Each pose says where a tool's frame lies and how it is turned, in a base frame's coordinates. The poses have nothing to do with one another.
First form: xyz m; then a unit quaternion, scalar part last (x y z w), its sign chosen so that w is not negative.
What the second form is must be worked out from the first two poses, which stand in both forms.
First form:
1: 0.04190, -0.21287, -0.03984, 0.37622, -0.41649, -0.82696, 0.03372
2: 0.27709, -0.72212, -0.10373, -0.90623, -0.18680, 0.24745, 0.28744
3: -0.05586, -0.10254, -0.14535, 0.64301, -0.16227, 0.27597, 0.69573
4: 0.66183, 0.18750, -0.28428, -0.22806, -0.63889, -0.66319, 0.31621
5: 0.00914, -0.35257, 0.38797, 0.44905, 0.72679, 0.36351, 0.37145
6: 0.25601, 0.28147, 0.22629, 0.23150, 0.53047, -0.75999, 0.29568
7: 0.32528, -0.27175, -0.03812, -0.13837, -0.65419, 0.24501, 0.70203
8: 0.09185, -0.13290, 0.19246, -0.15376, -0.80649, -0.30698, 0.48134
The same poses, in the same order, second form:
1: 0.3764, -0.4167, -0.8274, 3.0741, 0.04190, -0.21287, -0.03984
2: -0.9462, -0.1950, 0.2584, 2.5585, 0.27709, -0.72212, -0.10373
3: 0.8952, -0.2259, 0.3842, 1.6027, -0.05586, -0.10254, -0.14535
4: -0.2404, -0.6734, -0.6991, 2.4981, 0.66183, 0.18750, -0.28428
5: 0.4837, 0.7828, 0.3915, 2.3804, 0.00914, -0.35257, 0.38797
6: 0.2423, 0.5553, -0.7956, 2.5413, 0.25601, 0.28147, 0.22629
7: -0.1943, -0.9186, 0.3440, 1.5851, 0.32528, -0.27175, -0.03812
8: -0.1754, -0.9201, -0.3502, 2.1372, 0.09185, -0.13290, 0.19246
